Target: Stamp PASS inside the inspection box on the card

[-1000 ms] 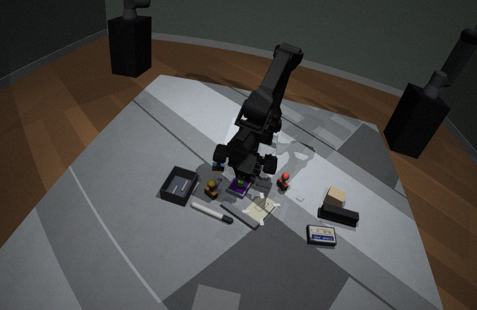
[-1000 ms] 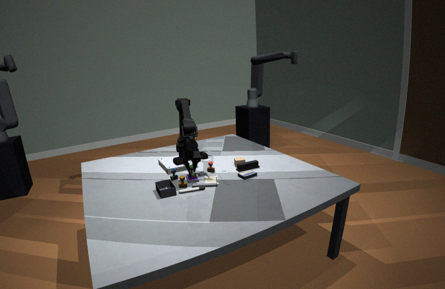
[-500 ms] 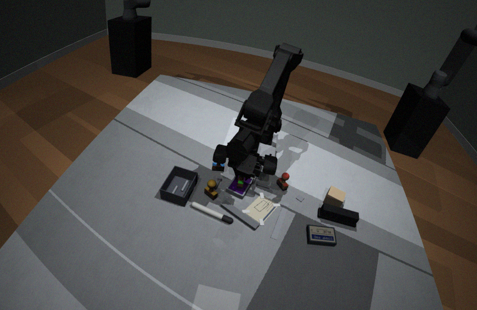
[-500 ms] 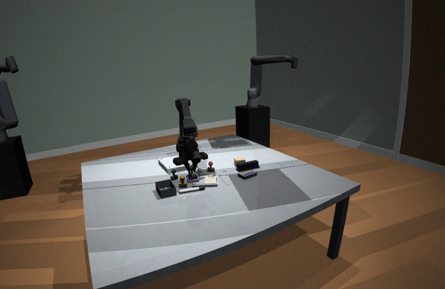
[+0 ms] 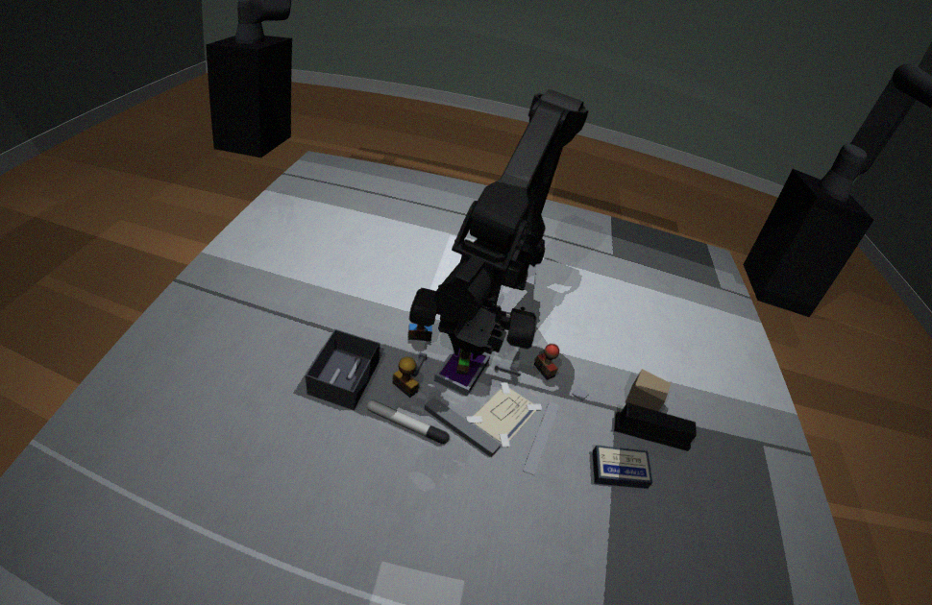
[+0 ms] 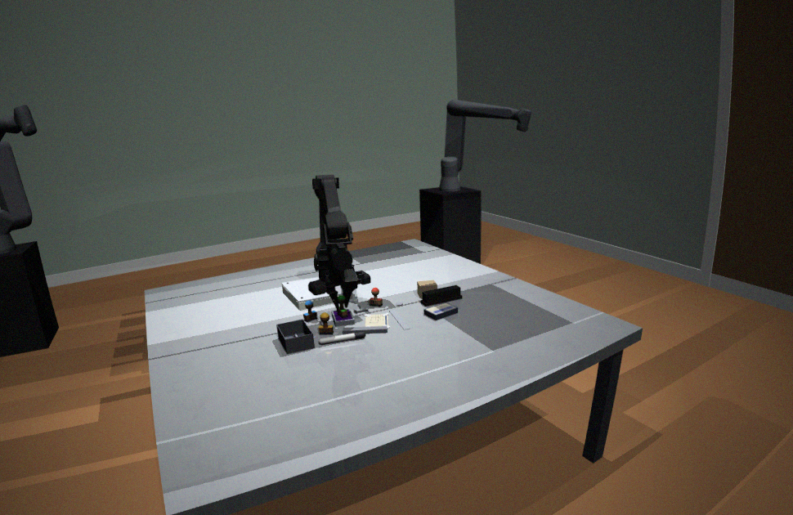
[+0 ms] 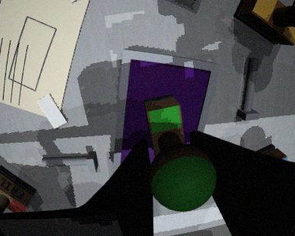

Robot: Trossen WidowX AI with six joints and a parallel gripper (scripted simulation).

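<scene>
Now: the green-topped stamp right at my gripper tip. Round my gripper tip: yellow-knobbed stamp 80 mm to the right, 70 mm ahead, 20 mm below; blue-knobbed stamp 90 mm to the right, 50 mm behind, 20 mm below; purple ink pad 30 mm below.
</scene>
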